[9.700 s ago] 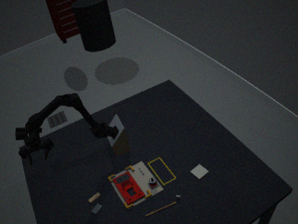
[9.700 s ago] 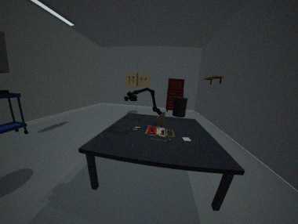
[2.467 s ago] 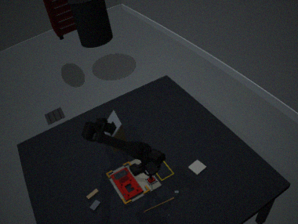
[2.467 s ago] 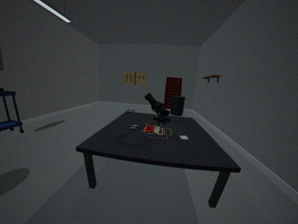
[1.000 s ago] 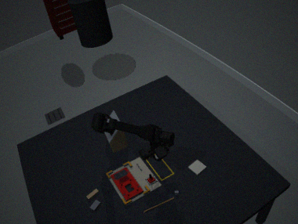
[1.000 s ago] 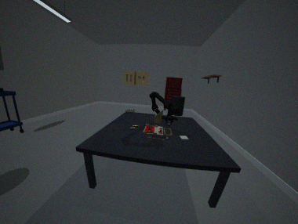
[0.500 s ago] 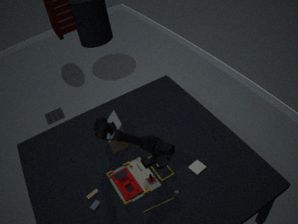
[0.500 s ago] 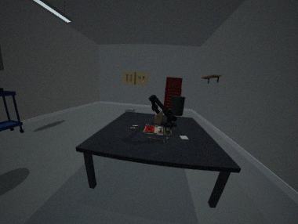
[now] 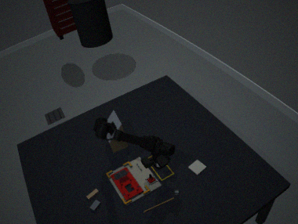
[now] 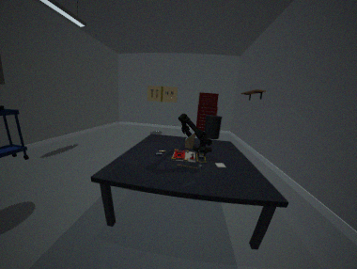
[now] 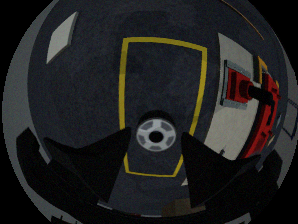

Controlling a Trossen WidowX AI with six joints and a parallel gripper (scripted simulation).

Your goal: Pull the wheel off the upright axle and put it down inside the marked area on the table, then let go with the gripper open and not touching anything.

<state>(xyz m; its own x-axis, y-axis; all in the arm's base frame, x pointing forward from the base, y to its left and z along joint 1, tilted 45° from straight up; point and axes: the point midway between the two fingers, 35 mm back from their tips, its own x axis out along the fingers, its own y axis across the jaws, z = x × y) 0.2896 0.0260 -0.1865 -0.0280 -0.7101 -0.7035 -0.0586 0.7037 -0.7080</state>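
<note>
Now: gripper tip right at the grey wheel. The rest, counted from my gripper tip: white card: 180 mm to the left, 130 mm ahead, 10 mm below; then thin stick: 230 mm ahead, 120 mm to the right, 10 mm below.
</note>
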